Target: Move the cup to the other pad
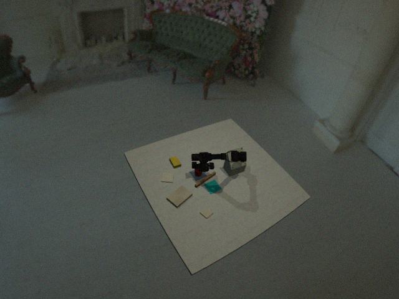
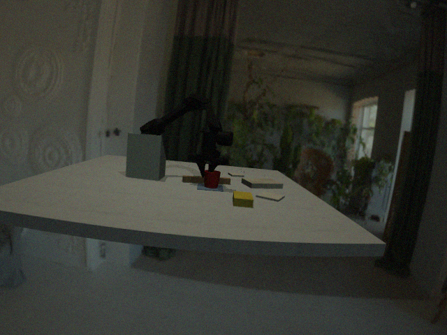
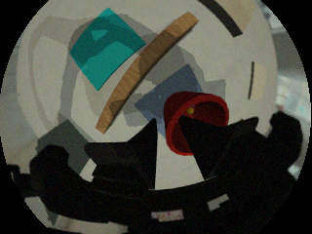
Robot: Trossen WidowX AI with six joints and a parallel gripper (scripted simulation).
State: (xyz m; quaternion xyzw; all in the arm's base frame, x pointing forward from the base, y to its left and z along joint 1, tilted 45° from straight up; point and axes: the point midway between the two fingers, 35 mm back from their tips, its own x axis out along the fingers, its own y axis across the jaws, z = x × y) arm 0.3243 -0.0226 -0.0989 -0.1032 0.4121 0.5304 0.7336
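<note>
The blue-grey pad is 50 mm below my gripper tip, 20 mm to the right of it and 20 mm ahead of it. From my gripper tip the other things lie so: wooden bar 70 mm to the left, 30 mm below; then red cup 30 mm ahead, 20 mm to the right; then teal pad 160 mm to the left, 50 mm below, 10 mm behind.
</note>
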